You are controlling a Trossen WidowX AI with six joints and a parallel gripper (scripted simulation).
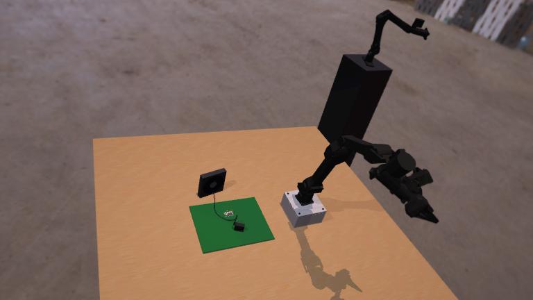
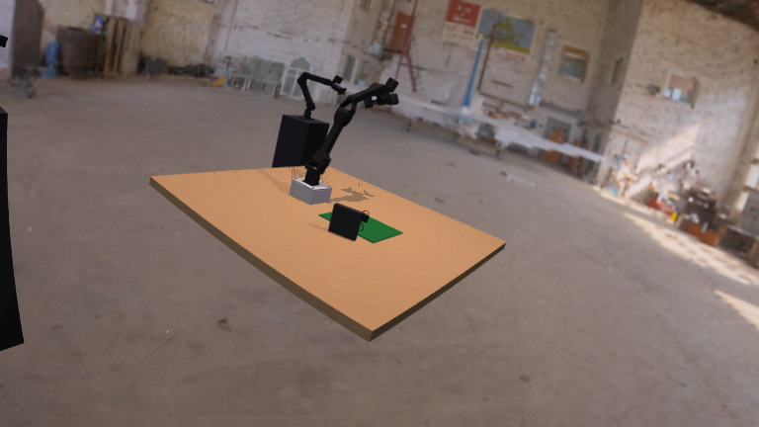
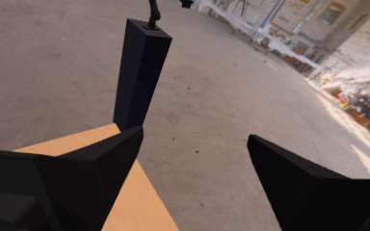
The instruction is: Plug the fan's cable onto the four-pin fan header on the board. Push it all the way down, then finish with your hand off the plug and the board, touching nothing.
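My gripper tip is 49 cm to the left of the black plug, 48 cm above it and 33 cm short of it. The rest, counted from my gripper tip: black fan 71 cm to the right, 44 cm below, 36 cm ahead; green board 53 cm to the right, 51 cm below, 34 cm ahead.
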